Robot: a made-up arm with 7 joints.
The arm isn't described. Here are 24 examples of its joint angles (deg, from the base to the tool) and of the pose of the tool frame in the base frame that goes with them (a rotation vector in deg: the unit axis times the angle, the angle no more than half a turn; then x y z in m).
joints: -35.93 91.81 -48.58 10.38 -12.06 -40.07 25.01
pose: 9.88 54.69 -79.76 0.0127 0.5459 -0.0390
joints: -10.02 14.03 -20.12 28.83 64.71 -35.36 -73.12
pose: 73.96 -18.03 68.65 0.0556 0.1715 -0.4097
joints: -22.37 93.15 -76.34 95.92 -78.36 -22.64 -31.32
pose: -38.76 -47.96 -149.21 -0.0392 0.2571 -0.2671
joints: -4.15 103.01 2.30 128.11 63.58 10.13 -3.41
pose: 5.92 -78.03 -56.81 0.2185 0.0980 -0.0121
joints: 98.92 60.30 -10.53 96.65 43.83 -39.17 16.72
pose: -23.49 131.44 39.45 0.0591 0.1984 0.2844
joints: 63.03 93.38 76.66 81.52 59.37 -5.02 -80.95
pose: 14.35 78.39 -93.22 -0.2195 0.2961 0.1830
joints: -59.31 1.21 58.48 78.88 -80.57 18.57 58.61
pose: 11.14 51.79 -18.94 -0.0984 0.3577 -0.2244
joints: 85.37 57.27 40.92 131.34 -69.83 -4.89 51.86
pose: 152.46 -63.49 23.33 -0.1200 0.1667 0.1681
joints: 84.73 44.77 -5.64 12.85 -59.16 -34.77 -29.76
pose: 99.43 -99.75 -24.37 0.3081 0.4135 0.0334
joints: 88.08 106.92 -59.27 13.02 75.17 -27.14 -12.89
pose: 101.95 -95.63 77.73 -0.0700 0.5398 0.0344
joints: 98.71 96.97 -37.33 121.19 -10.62 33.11 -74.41
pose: -106.21 81.11 -37.72 0.1122 0.1445 0.2087
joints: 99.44 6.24 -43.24 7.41 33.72 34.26 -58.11
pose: 60.51 -66.17 33.70 0.4166 0.1426 0.0958
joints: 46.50 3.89 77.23 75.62 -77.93 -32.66 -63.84
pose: 134.70 -78.97 62.36 0.1870 0.3979 -0.0953
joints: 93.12 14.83 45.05 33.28 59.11 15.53 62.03
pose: 100.04 135.90 -7.24 0.3364 0.3232 0.1264
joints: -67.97 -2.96 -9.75 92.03 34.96 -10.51 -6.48
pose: -7.96 -28.28 38.84 -0.0251 0.0664 -0.3059
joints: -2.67 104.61 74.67 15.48 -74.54 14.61 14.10
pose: 105.30 5.98 9.07 0.0278 0.5078 0.1738
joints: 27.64 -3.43 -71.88 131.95 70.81 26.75 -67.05
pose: -55.53 -58.27 -21.00 0.0351 -0.0735 0.0717
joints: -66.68 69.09 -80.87 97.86 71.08 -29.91 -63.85
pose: 31.92 23.19 -4.39 -0.2530 0.1286 -0.1567
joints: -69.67 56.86 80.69 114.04 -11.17 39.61 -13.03
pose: 107.33 -43.52 -22.37 0.1922 0.2889 0.0274
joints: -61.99 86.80 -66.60 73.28 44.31 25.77 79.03
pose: -56.14 86.07 5.28 -0.1773 0.3373 -0.2142
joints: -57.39 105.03 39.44 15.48 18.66 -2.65 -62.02
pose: 150.52 -39.74 -11.25 0.1608 0.5128 0.0348
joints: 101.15 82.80 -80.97 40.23 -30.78 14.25 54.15
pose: 55.17 -2.39 -30.98 0.2120 0.4586 0.0705
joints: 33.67 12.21 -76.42 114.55 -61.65 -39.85 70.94
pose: -11.79 40.18 137.15 0.0972 -0.1124 -0.0387
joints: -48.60 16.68 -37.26 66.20 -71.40 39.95 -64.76
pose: 68.28 -55.79 -93.86 -0.0880 0.0485 -0.3478
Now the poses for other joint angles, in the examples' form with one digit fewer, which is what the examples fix.
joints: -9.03 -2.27 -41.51 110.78 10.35 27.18 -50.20
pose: 0.5 -69.6 6.4 0.185 -0.054 -0.075
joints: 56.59 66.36 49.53 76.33 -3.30 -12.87 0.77
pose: 106.3 -138.8 33.2 0.012 0.401 0.203
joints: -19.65 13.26 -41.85 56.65 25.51 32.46 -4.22
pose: -12.1 5.5 -21.8 0.052 0.039 -0.370
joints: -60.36 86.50 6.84 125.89 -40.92 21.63 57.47
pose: 12.5 13.2 -120.7 0.135 0.110 -0.181
